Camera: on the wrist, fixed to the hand. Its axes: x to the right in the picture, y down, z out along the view.
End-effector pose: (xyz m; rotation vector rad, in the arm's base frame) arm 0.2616 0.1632 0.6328 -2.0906 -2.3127 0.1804
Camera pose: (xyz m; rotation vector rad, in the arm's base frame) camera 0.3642 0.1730 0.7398 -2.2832 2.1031 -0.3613
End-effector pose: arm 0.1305 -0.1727 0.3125 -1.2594 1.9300 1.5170
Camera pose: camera 0.0849 -0.2742 0.4109 -1.3782 -0.9813 -0.3488
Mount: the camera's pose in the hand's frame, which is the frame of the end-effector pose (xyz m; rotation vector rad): -0.0077 0.0921 -0.1163 0.1496 -0.4106 -3.0790
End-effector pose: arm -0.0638 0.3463 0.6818 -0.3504 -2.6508 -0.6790
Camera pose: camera 0.0080 0.3651 0.8105 -2.3496 0.4527 0.3369
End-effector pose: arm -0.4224 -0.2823 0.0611 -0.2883 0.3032 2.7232
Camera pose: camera -0.4334 -0.3971 -0.0325 0.0578 -0.1582 -0.3346
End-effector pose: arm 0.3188 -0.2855 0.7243 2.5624 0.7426 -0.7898
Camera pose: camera 0.4143 -0.3072 0.8360 0.7334 -2.3141 0.8397
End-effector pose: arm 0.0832 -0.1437 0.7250 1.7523 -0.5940 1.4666
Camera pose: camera -0.0594 -0.1082 0.7469 0.8072 1.5721 -1.0757
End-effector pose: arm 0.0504 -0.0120 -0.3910 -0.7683 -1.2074 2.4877
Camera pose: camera 0.1218 0.0027 -0.5204 1.1291 -0.5252 -0.1396
